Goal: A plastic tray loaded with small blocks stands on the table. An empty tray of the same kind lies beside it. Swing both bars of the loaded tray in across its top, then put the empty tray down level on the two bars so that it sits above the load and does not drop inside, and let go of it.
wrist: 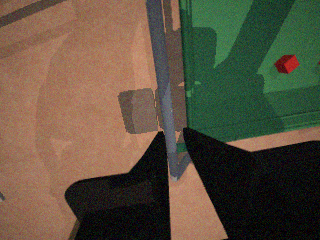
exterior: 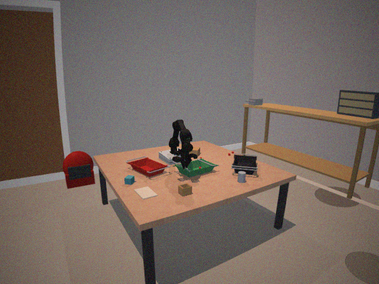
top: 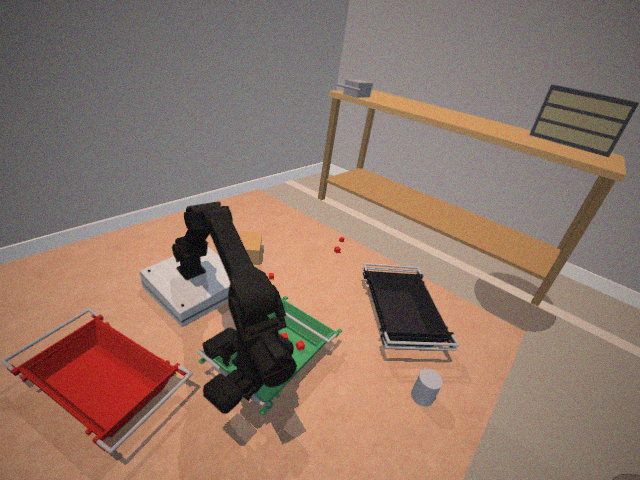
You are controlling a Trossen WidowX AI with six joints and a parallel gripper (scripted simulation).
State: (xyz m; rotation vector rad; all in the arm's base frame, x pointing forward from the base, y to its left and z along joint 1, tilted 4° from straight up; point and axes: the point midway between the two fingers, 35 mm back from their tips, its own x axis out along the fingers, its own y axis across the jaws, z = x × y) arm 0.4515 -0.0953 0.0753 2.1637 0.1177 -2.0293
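Now: gripper tip 260 mm past the red tray, 210 mm to the left of it and 30 mm above it. Also, from my gripper tip: grey cylinder 350 mm to the left, 220 mm ahead, 40 mm below; white card 330 mm to the right, 120 mm ahead, 70 mm below; teal cube 390 mm to the right, 80 mm behind, 50 mm below.
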